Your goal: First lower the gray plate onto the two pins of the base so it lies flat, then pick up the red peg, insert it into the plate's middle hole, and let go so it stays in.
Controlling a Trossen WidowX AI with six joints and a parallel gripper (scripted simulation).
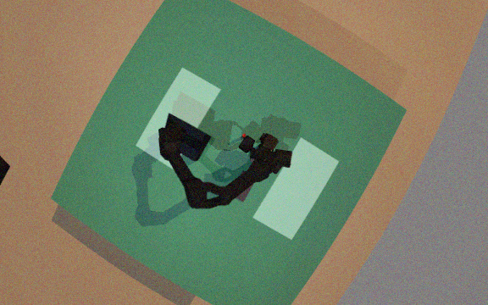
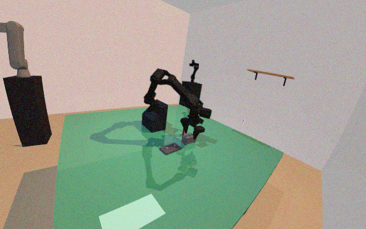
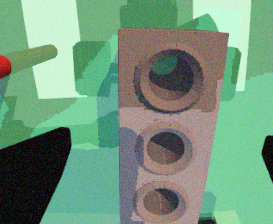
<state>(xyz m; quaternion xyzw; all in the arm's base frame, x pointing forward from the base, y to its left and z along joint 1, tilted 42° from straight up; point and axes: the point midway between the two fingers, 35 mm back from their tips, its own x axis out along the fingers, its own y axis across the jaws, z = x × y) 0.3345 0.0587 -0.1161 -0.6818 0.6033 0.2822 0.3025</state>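
Right now the gray plate is 10 mm below my gripper tip. Round my gripper tip: dark base 30 mm ahead, 160 mm to the right, 40 mm below; then red peg 100 mm behind, 20 mm to the left.
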